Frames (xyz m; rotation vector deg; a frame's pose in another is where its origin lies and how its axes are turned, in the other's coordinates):
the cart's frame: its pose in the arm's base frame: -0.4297 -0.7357 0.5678 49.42 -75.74 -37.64
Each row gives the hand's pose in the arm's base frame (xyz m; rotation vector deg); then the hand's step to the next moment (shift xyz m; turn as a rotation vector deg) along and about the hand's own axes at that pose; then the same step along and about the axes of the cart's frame.
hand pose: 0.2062 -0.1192 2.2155 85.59 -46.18 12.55
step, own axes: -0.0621 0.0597 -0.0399 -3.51 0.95 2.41
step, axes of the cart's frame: -0.0555 0.0526 0.0563 -0.70 -1.62 3.99
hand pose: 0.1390 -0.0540 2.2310 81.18 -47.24 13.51
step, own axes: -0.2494 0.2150 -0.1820 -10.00 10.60 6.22
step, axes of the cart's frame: -0.2626 0.1898 0.1913 -1.02 1.95 15.69
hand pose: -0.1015 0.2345 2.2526 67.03 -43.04 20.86
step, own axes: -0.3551 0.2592 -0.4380 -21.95 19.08 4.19
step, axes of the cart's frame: -0.5684 0.1839 0.1679 -9.83 3.87 27.42
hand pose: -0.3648 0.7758 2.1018 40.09 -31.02 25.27
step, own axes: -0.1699 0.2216 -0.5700 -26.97 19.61 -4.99
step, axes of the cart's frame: -0.6341 -0.0161 -0.0220 -19.51 -0.12 27.50
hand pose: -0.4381 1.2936 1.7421 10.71 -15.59 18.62
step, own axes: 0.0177 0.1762 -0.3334 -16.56 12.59 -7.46
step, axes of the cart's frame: -0.3519 -0.1099 -0.0814 -15.32 -2.74 15.69
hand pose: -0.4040 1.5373 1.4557 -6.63 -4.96 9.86
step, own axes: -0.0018 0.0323 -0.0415 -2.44 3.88 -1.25
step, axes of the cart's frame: -0.0472 -0.0231 -0.0026 -4.14 0.35 2.30
